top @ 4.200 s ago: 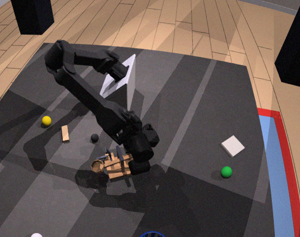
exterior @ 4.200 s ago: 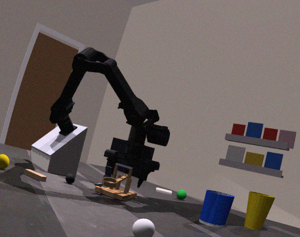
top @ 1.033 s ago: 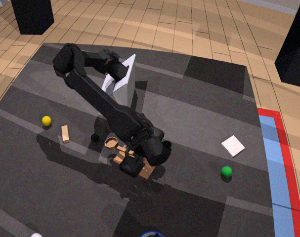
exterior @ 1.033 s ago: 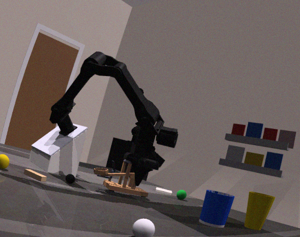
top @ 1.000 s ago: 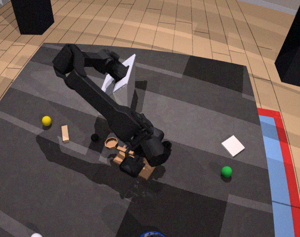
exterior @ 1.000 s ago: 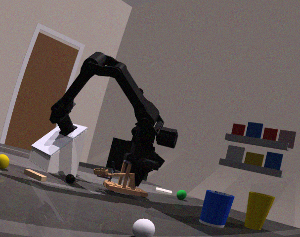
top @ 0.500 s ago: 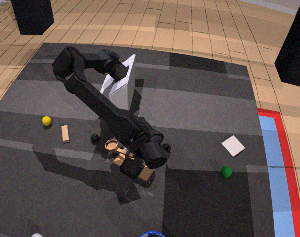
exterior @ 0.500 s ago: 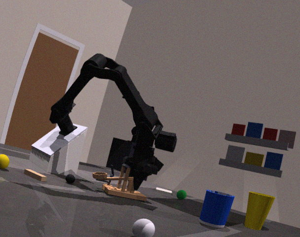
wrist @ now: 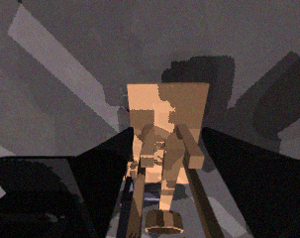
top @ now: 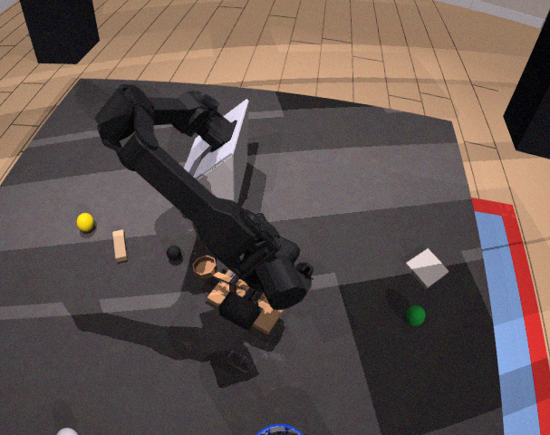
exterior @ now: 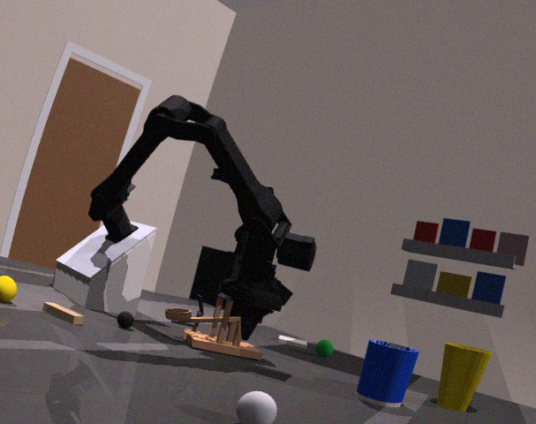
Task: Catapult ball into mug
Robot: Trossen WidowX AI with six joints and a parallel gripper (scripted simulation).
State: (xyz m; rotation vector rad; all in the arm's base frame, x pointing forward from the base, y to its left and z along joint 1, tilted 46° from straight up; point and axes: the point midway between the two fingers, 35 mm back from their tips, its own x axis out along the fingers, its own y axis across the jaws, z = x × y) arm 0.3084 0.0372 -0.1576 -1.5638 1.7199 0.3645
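Now: the catapult upright frame 50 mm above my gripper tip, 40 mm to the right of it and 20 mm behind it. Round my gripper tip: blue mug 290 mm ahead, 80 mm to the left, 10 mm below; then black ball 200 mm to the right, 90 mm behind, 20 mm below; then green ball 320 mm to the left, 30 mm behind, 10 mm below.
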